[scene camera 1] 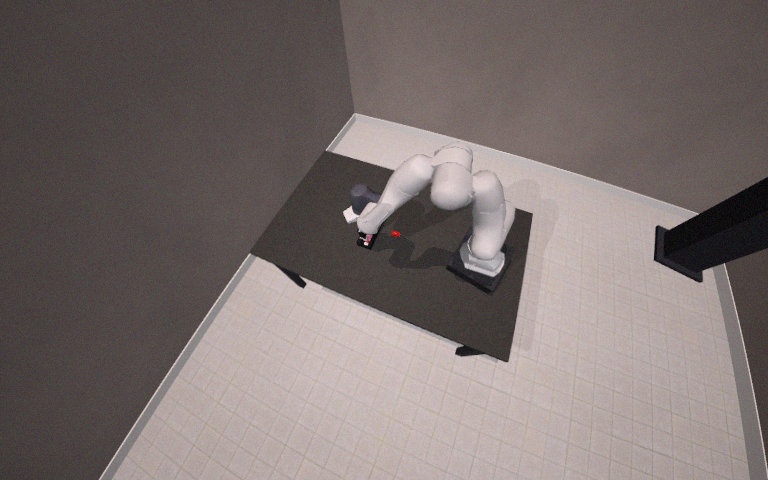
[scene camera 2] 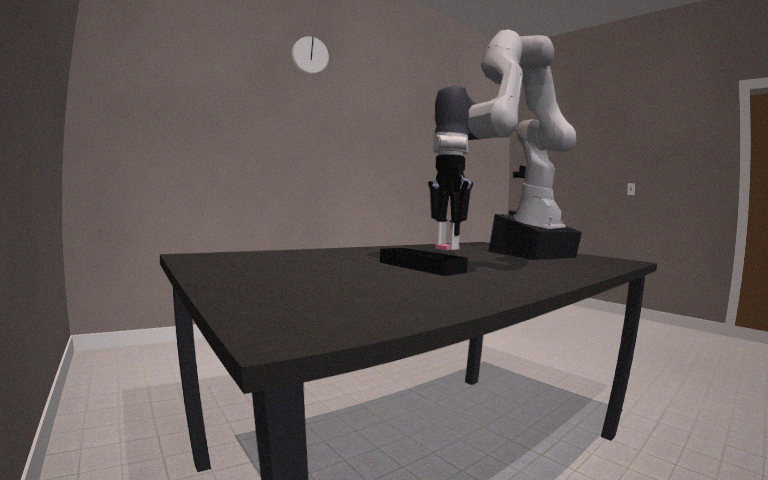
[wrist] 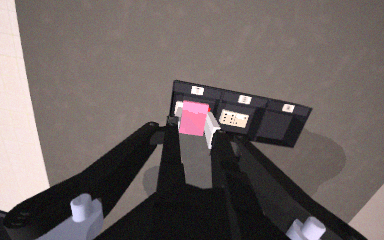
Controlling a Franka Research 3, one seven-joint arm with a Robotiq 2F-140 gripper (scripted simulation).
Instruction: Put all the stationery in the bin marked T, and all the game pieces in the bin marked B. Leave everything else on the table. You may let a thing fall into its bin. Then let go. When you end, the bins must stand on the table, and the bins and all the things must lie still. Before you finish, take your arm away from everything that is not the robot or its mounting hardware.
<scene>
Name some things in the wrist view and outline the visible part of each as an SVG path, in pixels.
The gripper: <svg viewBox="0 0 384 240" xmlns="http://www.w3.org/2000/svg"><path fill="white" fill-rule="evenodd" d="M3 219L3 226L11 240L368 240L357 230L313 200L246 137L240 134L234 134L234 137L228 136L226 131L220 129L212 112L207 113L204 132L208 148L211 149L209 156L211 155L212 187L215 188L202 189L187 184L184 164L181 163L179 142L183 107L177 108L175 116L167 116L166 126L159 126L156 122L147 122L81 173L22 201L13 207ZM163 144L156 192L98 235L103 227L104 218L120 200L156 149L157 144Z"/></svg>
A pink block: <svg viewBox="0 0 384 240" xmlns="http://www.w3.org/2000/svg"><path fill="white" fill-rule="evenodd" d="M184 100L179 133L203 136L209 105Z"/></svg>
A black bin row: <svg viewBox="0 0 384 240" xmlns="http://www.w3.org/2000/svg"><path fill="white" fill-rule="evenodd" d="M169 115L175 116L177 101L184 102L186 100L205 103L209 105L210 112L212 112L220 128L226 131L228 136L234 137L234 134L241 134L251 142L294 148L313 108L292 104L291 102L282 102L281 100L277 101L276 99L273 100L271 98L252 96L251 94L174 80ZM222 110L225 109L249 115L245 128L220 123L219 119Z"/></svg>
</scene>
